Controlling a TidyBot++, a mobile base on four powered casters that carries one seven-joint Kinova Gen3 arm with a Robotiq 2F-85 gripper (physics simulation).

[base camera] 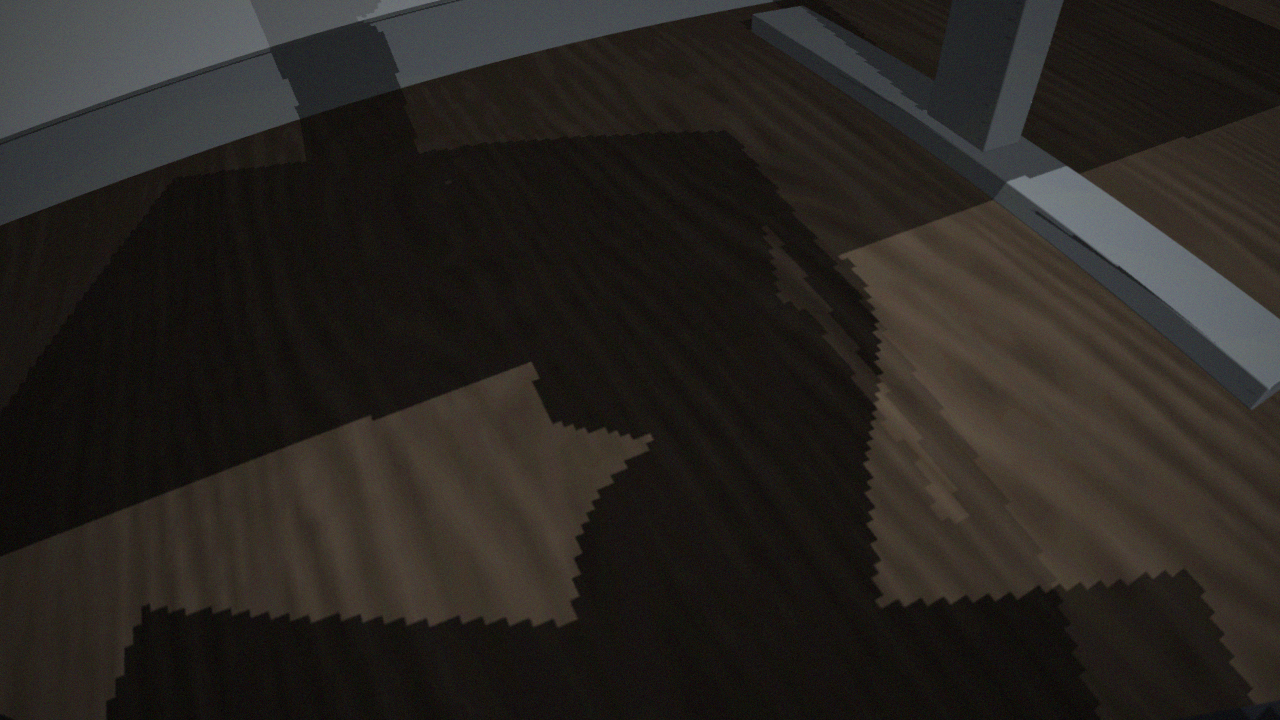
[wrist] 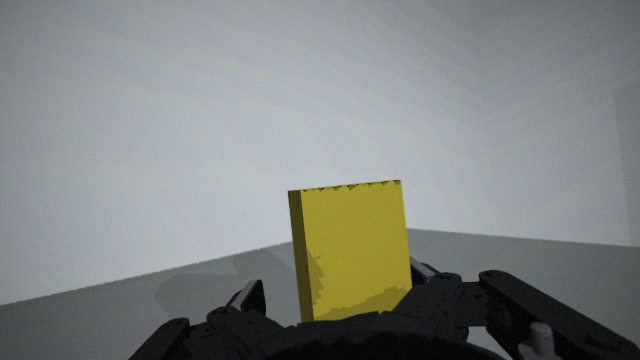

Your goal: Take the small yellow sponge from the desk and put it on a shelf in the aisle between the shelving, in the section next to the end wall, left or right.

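Places are measured from the arm's base along level axes (x left, y back, z up), in metres.
Where they show: gripper, fingertip midpoint: [wrist: 332, 284].
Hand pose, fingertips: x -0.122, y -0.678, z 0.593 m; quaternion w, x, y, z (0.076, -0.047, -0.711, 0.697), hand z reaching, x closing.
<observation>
Things, the pixels of their top centre, and the offset from my fingertips. "spot": a spot on its surface instead. Level surfaces: height alone.
- yellow sponge, top centre: [wrist: 333, 186] dx -0.003, dy +0.019, dz +0.060 m
- grey desk, surface height: dz -0.040 m
- grey leg, surface spot: [base camera: 984, 71] spot: dx -0.180, dy +0.010, dz -0.894 m
The yellow sponge [wrist: 357, 250] stands upright on the grey desk [wrist: 545, 255] in the wrist view, its broad face towards the camera and a narrow dark side on the left. My gripper [wrist: 332, 284] is open, with one finger on each side of the sponge in this view. The sponge is close to the right finger, whose tip is partly hidden by it. A gap shows between the sponge and the left finger. The sponge's lower edge is partly hidden behind the gripper body. The sponge, the gripper and the aisle shelving do not show in the base camera view.
A pale wall [wrist: 150, 150] rises behind the desk and meets another wall at the right. In the base camera view a grey leg [base camera: 984, 71] stands on a long foot bar [base camera: 1154, 259] at the right. A grey skirting strip [base camera: 179, 116] runs along the wall at upper left.
</observation>
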